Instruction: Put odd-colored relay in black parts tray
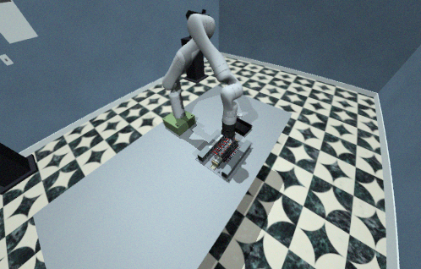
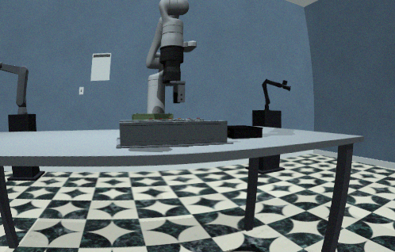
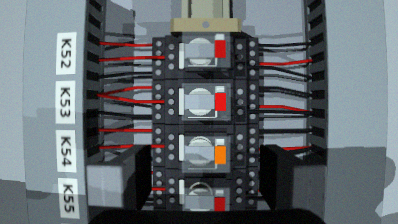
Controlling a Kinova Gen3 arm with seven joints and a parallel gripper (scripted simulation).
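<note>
Now: the K54 relay 9 cm below my hand. From my hand the other things lie so: K52 relay: 6 cm to the left, 9 cm below; relay panel: 4 cm to the right, 10 cm below; K53 relay: 3 cm to the left, 9 cm below.
</note>
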